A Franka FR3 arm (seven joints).
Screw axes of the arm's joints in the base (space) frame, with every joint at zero. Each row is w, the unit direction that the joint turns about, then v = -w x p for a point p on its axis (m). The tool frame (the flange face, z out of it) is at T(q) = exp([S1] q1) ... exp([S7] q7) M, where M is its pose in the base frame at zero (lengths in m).
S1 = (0, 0, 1, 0, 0, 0)
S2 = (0, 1, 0, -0.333, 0, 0)
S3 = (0, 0, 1, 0, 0, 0)
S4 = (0, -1, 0, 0.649, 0, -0.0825)
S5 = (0, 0, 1, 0, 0, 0)
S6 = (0, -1, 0, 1.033, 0, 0)
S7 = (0, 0, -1, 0, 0.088, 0)
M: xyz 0.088 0 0.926 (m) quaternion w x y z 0 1 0 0
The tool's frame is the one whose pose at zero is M.
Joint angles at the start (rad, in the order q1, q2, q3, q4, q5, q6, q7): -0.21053, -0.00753, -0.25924, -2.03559, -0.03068, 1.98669, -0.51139
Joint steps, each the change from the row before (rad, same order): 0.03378, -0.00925, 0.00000, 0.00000, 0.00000, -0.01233, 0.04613; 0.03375, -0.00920, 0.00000, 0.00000, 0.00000, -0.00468, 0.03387; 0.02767, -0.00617, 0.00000, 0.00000, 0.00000, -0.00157, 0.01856; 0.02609, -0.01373, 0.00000, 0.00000, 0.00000, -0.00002, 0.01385; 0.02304, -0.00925, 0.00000, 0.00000, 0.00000, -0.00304, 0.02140; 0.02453, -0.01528, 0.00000, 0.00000, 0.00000, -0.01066, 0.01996; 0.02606, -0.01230, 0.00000, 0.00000, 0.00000, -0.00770, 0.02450; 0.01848, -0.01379, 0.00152, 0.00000, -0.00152, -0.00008, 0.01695
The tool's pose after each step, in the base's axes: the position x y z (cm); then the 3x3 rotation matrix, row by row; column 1 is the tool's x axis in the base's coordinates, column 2 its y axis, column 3 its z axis. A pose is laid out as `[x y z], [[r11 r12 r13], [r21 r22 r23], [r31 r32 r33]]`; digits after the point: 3 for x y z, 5 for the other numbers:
[49.051 -23.121 44.727], [[0.99783 0.04209 -0.05072], [0.04200 -0.99911 -0.00276], [-0.05079 0.00062 -0.99871]]
[49.649 -21.418 45.169], [[0.99807 0.04190 -0.04582], [0.04176 -0.99912 -0.00400], [-0.04595 0.00208 -0.99894]]
[50.132 -20.022 45.477], [[0.99786 0.05097 -0.04104], [0.05079 -0.99869 -0.00542], [-0.04126 0.00332 -0.99914]]
[50.466 -18.692 46.191], [[0.99763 0.06313 -0.02724], [0.06295 -0.99799 -0.00770], [-0.02767 0.00597 -0.99960]]
[50.730 -17.506 46.645], [[0.99769 0.06469 -0.02072], [0.06454 -0.99788 -0.00800], [-0.02119 0.00665 -0.99975]]
[50.825 -16.216 47.342], [[0.99749 0.06909 -0.01547], [0.06901 -0.99760 -0.00611], [-0.01585 0.00503 -0.99986]]
[50.973 -14.863 47.906], [[0.99745 0.07056 -0.01044], [0.07052 -0.99750 -0.00471], [-0.01075 0.00396 -0.99993]]
[51.051 -13.849 48.612], [[0.99725 0.07409 0.00303], [0.07411 -0.99723 -0.00636], [0.00255 0.00656 -0.99998]]

